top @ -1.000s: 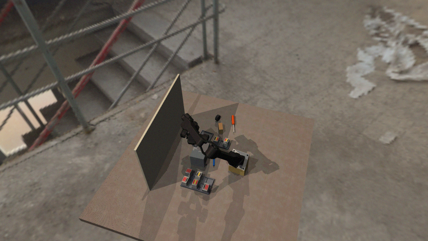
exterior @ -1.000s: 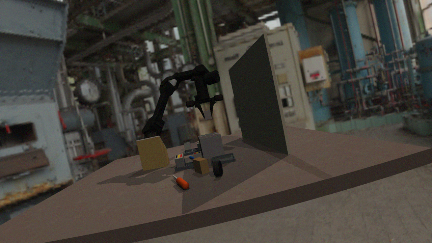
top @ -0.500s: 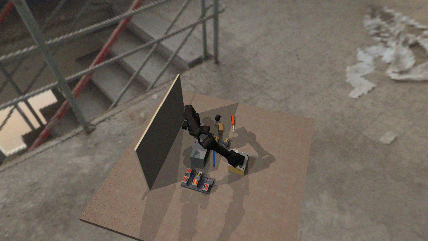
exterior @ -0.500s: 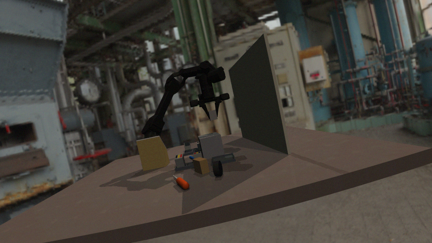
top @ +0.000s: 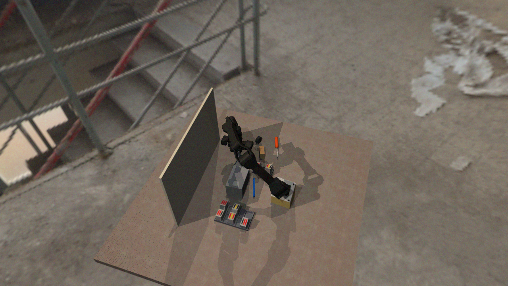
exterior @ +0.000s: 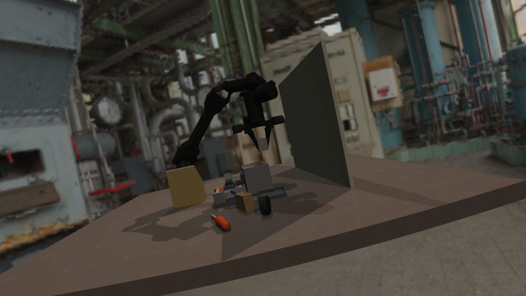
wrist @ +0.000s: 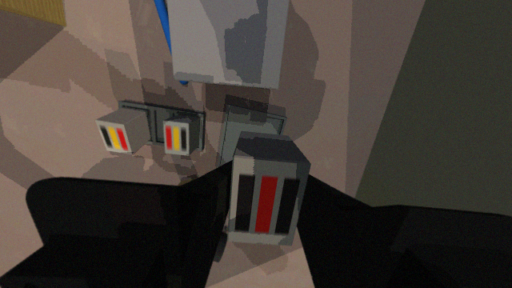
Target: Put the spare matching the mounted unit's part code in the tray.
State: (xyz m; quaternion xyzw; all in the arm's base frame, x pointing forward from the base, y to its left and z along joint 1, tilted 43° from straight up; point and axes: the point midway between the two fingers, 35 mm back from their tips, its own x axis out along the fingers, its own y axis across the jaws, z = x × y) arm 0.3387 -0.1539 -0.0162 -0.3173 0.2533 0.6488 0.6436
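My gripper tip is 16 cm above the flat grey tray and 5 cm to the left of it. Also, from my gripper tip: tall dark panel (20 cm ahead, 16 cm to the left, 6 cm above); then grey spare (2 cm above); then blue pen (16 cm below, 14 cm behind, 10 cm to the left).
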